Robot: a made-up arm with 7 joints.
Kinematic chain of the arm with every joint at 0, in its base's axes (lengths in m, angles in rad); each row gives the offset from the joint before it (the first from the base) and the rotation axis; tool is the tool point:
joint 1: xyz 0 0 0 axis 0 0.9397 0.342
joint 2: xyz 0 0 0 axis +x
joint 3: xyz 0 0 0 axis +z
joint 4: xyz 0.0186 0 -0.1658 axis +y
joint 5: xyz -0.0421 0 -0.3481 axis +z
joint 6: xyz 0 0 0 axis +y
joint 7: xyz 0 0 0 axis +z
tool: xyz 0 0 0
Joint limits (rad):
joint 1: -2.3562..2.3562
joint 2: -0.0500..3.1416
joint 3: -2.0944..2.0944
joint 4: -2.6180..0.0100
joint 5: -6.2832..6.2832
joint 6: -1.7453..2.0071
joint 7: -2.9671..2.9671
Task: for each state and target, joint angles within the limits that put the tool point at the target. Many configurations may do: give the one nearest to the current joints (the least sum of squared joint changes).
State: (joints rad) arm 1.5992 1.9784 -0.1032 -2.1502 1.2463 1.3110 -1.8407
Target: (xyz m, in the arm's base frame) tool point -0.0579 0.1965 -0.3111
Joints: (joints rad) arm 1.5021 1.7498 -0.1895 -1.9059 1.2463 1.3110 -1.8407
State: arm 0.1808 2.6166 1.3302 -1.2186 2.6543 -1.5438 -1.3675
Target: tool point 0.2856 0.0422 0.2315
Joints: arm 0.4572 1.8145 1.0897 -1.9214 2.6543 -1.5438 -1.3675
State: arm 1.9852 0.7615 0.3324 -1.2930 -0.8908 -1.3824 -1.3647
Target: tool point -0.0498 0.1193 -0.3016
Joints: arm 1.7319 0.7723 0.0285 -2.1802 -0.8908 -1.3824 -1.3647
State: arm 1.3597 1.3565 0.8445 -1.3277 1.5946 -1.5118 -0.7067
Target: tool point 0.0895 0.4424 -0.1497
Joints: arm 0.9475 1.3558 0.3701 -1.1031 1.5946 -1.5118 -0.7067
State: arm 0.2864 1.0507 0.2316 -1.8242 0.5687 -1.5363 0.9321
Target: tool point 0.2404 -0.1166 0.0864
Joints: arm -0.3232 1.0045 -0.1491 -2.4650 0.5687 -1.5363 0.9321
